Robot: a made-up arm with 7 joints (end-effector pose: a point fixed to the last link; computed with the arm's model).
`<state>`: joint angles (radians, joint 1 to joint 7).
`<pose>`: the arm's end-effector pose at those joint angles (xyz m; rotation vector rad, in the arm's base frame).
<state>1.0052 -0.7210 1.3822 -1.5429 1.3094 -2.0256 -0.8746</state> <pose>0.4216 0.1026 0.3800 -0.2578 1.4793 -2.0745</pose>
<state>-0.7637 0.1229 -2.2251 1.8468 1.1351 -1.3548 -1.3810</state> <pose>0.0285 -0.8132 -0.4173 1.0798 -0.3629 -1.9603</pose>
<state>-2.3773 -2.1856 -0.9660 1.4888 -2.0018 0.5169 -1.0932</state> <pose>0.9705 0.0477 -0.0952 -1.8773 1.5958 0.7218</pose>
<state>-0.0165 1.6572 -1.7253 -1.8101 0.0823 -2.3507 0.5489</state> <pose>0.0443 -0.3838 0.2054 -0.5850 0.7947 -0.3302</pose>
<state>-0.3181 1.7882 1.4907 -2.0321 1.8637 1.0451 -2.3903</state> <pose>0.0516 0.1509 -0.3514 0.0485 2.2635 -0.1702</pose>
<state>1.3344 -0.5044 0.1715 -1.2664 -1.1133 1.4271 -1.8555</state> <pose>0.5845 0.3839 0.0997 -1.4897 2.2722 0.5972</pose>
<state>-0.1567 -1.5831 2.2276 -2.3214 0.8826 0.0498 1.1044</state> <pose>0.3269 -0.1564 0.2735 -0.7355 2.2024 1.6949</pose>
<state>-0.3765 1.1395 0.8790 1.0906 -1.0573 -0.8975 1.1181</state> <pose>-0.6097 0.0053 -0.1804 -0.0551 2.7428 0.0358</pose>
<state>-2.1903 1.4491 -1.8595 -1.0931 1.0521 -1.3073 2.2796</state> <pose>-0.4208 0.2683 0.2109 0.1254 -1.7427 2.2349</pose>
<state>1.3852 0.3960 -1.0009 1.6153 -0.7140 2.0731 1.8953</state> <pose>0.0513 0.0167 0.5624 0.0358 -1.0789 -0.8211</pose>
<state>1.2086 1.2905 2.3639 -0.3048 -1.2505 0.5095 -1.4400</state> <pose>-0.0187 0.1313 0.1512 0.1500 -0.0690 -0.4705</pose>
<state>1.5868 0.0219 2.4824 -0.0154 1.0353 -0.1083 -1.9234</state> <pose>0.5225 0.3762 -0.0609 -1.4742 1.2498 -0.6273</pose>
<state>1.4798 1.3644 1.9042 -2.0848 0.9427 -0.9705 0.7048</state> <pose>-0.0552 0.0384 0.2462 -0.5564 0.4076 -1.5583</pose>
